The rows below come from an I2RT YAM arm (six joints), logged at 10 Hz.
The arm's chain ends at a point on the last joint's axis. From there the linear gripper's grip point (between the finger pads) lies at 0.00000 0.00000 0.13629 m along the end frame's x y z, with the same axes.
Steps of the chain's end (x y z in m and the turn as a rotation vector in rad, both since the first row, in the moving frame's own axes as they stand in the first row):
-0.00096, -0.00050, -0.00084, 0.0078, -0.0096, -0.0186
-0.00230, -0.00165, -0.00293, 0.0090, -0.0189, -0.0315
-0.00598, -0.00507, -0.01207, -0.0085, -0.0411, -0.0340
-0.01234, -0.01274, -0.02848, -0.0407, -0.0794, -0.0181
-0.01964, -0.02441, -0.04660, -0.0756, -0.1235, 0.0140
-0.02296, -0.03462, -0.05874, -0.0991, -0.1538, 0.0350
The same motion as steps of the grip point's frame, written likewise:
-0.00228, -0.00155, -0.00085, 0.0078, -0.0096, -0.0186
-0.00489, -0.00284, -0.00296, 0.0090, -0.0189, -0.0315
-0.01156, -0.00382, -0.01219, -0.0085, -0.0411, -0.0340
-0.02310, -0.00710, -0.02902, -0.0407, -0.0794, -0.0181
-0.03648, -0.01426, -0.04803, -0.0756, -0.1235, 0.0140
-0.04404, -0.02156, -0.06101, -0.0991, -0.1538, 0.0350

